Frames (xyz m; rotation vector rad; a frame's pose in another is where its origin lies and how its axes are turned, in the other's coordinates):
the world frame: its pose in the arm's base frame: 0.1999 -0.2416 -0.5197 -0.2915 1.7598 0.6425
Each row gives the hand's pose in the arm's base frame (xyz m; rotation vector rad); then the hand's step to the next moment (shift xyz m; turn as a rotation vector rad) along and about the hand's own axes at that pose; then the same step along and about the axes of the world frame.
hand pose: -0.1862 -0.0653 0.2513 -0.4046 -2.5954 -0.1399
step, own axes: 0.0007 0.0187 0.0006 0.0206 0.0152 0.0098
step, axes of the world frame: 0.0007 0.0123 0.0141 0.0057 0.0267 -0.0020
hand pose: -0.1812 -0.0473 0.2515 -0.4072 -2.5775 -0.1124
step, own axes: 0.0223 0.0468 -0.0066 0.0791 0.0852 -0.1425
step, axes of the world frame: -0.0095 0.0453 0.0243 -0.1529 0.0931 0.0422
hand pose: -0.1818 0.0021 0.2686 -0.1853 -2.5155 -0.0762
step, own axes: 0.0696 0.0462 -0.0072 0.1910 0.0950 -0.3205
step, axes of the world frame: -0.0245 0.0789 -0.0146 -0.3552 0.1472 0.0209
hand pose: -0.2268 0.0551 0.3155 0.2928 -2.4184 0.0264
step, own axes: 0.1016 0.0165 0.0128 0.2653 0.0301 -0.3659
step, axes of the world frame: -0.0297 0.0547 -0.0830 -0.4363 0.1138 -0.0431
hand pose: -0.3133 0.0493 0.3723 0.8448 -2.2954 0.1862
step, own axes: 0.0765 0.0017 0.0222 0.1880 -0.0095 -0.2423
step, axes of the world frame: -0.0206 -0.0005 -0.0770 -0.3010 0.0470 -0.0367
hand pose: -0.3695 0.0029 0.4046 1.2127 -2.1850 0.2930
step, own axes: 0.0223 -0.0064 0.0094 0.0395 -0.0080 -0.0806
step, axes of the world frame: -0.0063 -0.0139 -0.0199 -0.0883 0.0159 0.0082
